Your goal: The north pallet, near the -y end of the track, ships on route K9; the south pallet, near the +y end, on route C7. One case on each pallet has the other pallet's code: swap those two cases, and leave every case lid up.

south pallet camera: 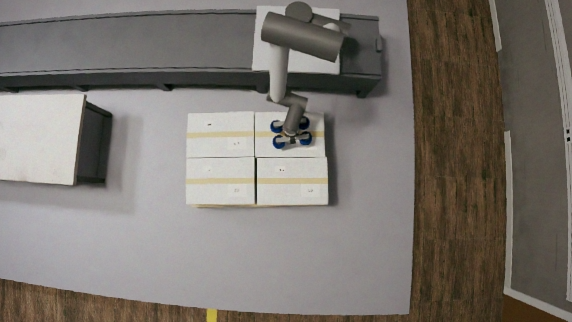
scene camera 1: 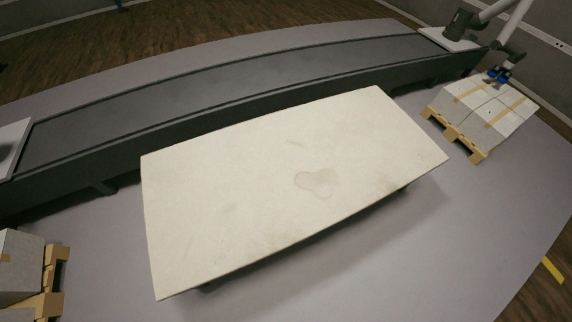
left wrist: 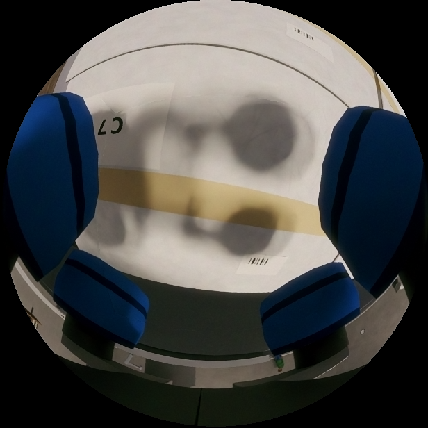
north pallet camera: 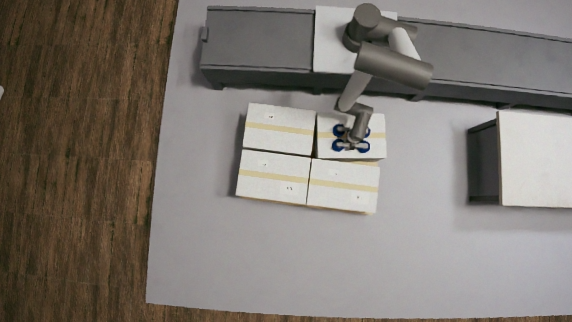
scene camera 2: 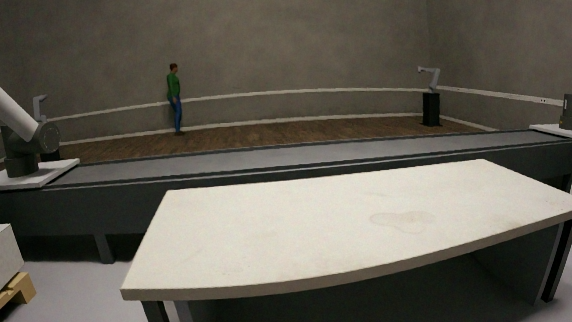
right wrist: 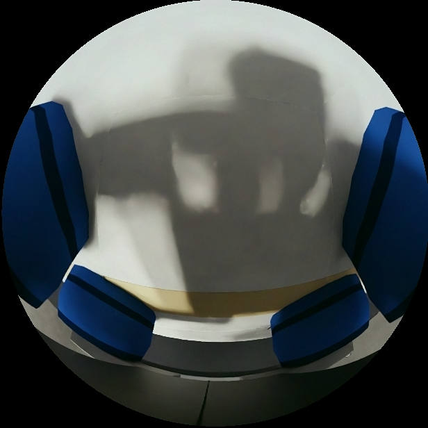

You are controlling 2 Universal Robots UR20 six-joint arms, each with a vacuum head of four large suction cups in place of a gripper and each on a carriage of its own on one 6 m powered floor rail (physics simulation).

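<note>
My left suction head [scene camera 1: 499, 74] [south pallet camera: 291, 134] [left wrist: 207, 210] is open above the back right case [south pallet camera: 317, 150] [left wrist: 210, 270] of the south pallet [scene camera 1: 452, 133]; cup shadows fall on its lid, labelled C7 in the left wrist view. Three more cases, one at front right [south pallet camera: 292, 195], stand lid up there; their codes are too blurred to read. My right suction head [north pallet camera: 351, 140] [right wrist: 214, 225] is shut on the back right case [north pallet camera: 378, 150] [right wrist: 215, 270] of the north pallet [scene camera 1: 56, 302] [scene camera 2: 22, 287]. Its code does not show. Three lid-up cases, one at front left [north pallet camera: 272, 187], stand beside it.
A white table [scene camera 1: 280, 190] [scene camera 2: 300, 235] [north pallet camera: 537, 160] [south pallet camera: 40, 140] stands between the pallets. The floor rail [scene camera 1: 225, 85] [scene camera 2: 300, 155] [north pallet camera: 260, 37] [south pallet camera: 125, 45] runs behind. A person in green [scene camera 2: 173, 87] stands beyond the rail.
</note>
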